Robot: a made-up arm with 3 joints. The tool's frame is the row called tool.
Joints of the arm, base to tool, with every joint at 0 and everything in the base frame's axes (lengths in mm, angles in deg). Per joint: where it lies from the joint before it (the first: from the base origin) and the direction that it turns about. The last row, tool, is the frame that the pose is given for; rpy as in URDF.
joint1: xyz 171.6 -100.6 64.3 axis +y
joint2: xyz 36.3 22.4 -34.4 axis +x
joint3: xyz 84.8 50 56.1 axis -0.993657 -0.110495 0.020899
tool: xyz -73.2 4.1 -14 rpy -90 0 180
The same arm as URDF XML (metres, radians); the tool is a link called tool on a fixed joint. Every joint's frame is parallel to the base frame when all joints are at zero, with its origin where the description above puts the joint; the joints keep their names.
<robot name="arm">
<joint name="joint1" type="continuous"><parent link="base"/><child link="link1"/><origin xyz="0.1716 -0.1006 0.0643" rpy="0 0 0"/><axis xyz="0 1 0"/></joint>
<joint name="joint2" type="continuous"><parent link="link1"/><child link="link2"/><origin xyz="0.0363 0.0224 -0.0344" rpy="0 0 0"/><axis xyz="1 0 0"/></joint>
<joint name="joint3" type="continuous"><parent link="link2"/><child link="link3"/><origin xyz="0.0848 0.05 0.0561" rpy="0 0 0"/><axis xyz="-0.993657 -0.110495 0.020899"/></joint>
<joint name="tool_joint" type="fixed"><parent link="link3"/><child link="tool"/><origin xyz="-0.0732 0.0041 -0.014" rpy="-1.5708 0 3.1416"/></joint>
<link name="base"/>
<link name="link1"/>
<link name="link2"/>
<link name="link3"/>
<link name="tool"/>
</robot>

